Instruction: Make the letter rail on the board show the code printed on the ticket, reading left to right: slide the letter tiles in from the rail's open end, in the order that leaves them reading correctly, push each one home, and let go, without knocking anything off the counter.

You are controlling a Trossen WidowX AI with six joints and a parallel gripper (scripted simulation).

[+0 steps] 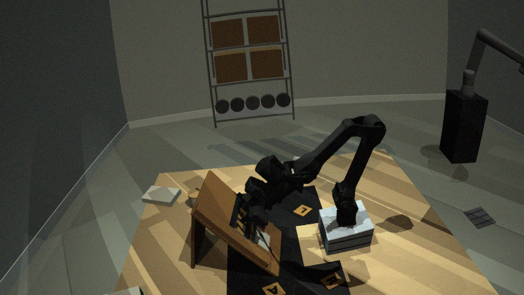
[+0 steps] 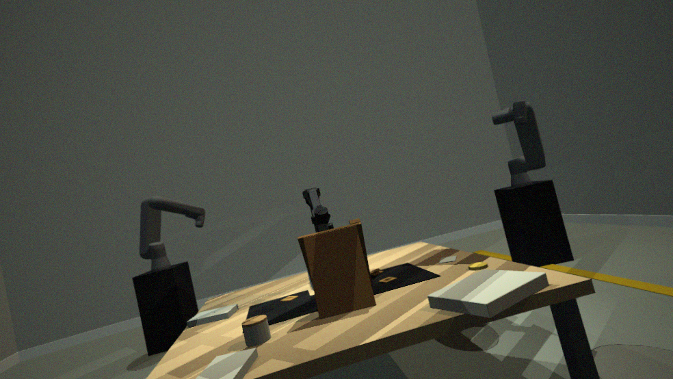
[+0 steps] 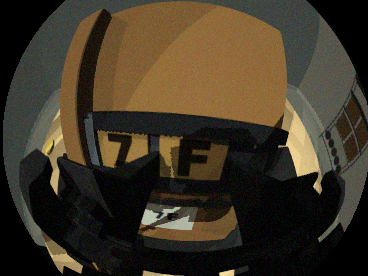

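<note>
The white ticket is 60 mm behind my gripper tip, 20 mm to the left of it and 80 mm below it. Round my gripper tip: card (240 mm behind, 510 mm to the left, 160 mm below); yellow disc (10 mm ahead, 560 mm to the left, 150 mm below).
</note>
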